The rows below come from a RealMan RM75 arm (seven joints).
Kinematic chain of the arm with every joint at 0, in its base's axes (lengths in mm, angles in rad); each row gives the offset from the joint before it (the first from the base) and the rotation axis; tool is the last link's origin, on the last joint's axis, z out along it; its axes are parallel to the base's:
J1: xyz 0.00 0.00 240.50 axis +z
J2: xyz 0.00 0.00 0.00 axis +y
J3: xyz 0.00 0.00 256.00 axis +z
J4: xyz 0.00 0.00 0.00 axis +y
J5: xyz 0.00 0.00 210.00 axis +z
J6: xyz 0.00 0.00 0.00 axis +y
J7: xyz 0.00 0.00 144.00 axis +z
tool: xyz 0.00 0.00 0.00
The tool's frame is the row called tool.
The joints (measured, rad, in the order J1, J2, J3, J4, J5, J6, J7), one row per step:
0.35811, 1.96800, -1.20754, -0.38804, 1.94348, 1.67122, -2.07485
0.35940, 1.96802, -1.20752, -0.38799, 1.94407, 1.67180, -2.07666
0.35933, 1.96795, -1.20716, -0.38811, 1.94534, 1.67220, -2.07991
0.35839, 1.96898, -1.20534, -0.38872, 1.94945, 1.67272, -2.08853
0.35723, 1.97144, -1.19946, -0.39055, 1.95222, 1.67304, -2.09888
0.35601, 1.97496, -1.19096, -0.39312, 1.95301, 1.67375, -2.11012
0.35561, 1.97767, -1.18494, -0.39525, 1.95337, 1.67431, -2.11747
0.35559, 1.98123, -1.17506, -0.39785, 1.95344, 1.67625, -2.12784
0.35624, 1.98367, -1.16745, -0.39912, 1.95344, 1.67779, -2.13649
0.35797, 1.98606, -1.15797, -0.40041, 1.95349, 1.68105, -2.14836
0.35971, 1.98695, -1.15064, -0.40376, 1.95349, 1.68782, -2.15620
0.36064, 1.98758, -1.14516, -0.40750, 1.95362, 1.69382, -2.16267
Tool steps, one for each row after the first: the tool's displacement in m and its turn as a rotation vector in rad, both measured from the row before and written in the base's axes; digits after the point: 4 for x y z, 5 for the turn. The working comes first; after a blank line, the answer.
Tool pose at each row, in the base's axes (x y z in m, rotation vector in rad; the steps are taken from these numbers as rounded here):
0.2743, 0.2753, 0.0041, -2.54581, 0.51460, 1.20948
0.2738, 0.2757, 0.0042, -2.54601, 0.51033, 1.21040
0.2738, 0.2758, 0.0044, -2.54429, 0.50551, 1.21065
0.2735, 0.2760, 0.0049, -2.53721, 0.49397, 1.21272
0.2731, 0.2764, 0.0054, -2.52675, 0.47931, 1.21556
0.2725, 0.2769, 0.0058, -2.51542, 0.46290, 1.21874
0.2718, 0.2773, 0.0060, -2.50784, 0.45127, 1.22141
0.2709, 0.2780, 0.0067, -2.49665, 0.43409, 1.22606
0.2701, 0.2787, 0.0072, -2.48824, 0.42018, 1.22912
0.2690, 0.2797, 0.0081, -2.47845, 0.39979, 1.23333
0.2675, 0.2804, 0.0095, -2.47292, 0.37911, 1.24033
0.2663, 0.2808, 0.0108, -2.46873, 0.36100, 1.24605

-0.0005, 0.0004, 0.0001, 0.00149, 0.00006, 0.00264
0.0000, 0.0001, 0.0002, 0.00342, -0.00018, 0.00188
-0.0003, 0.0002, 0.0005, 0.01025, 0.00102, 0.00354
-0.0004, 0.0004, 0.0005, 0.01414, 0.00169, 0.00395
-0.0006, 0.0005, 0.0004, 0.01547, 0.00187, 0.00469
-0.0007, 0.0004, 0.0002, 0.01048, 0.00155, 0.00370
-0.0009, 0.0007, 0.0007, 0.01526, 0.00280, 0.00575
-0.0008, 0.0007, 0.0005, 0.01196, 0.00171, 0.00483
-0.0011, 0.0010, 0.0009, 0.01546, 0.00188, 0.00824
-0.0015, 0.0007, 0.0014, 0.01135, 0.00292, 0.01122
-0.0012, 0.0004, 0.0013, 0.00942, 0.00217, 0.01007

